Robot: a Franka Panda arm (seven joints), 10 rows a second.
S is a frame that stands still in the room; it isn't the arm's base.
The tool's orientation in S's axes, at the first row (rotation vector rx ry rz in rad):
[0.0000, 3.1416, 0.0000]
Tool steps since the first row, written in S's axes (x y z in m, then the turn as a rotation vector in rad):
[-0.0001, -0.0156, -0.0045, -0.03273, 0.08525, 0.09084]
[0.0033, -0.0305, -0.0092, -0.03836, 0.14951, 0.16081]
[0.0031, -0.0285, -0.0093, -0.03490, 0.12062, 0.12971]
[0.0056, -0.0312, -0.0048, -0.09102, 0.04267, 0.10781]
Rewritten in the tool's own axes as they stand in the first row. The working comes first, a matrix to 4 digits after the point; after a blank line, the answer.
The tool's axes in the first row as the columns of a matrix, in S's axes (used below as rounded here):
[-1.0000, 0.0000, 0.0000]
[0.0000, 1.0000, 0.0000]
[0.0000, 0.0000, -1.0000]

[0.0001, -0.0156, 0.0045, 0.03273, 0.08525, -0.09084]
[-0.0033, -0.0305, 0.0092, 0.03836, 0.14951, -0.16081]
[-0.0031, -0.0285, 0.0093, 0.03490, 0.12062, -0.12971]
[-0.0056, -0.0312, 0.0048, 0.09102, 0.04267, -0.10781]

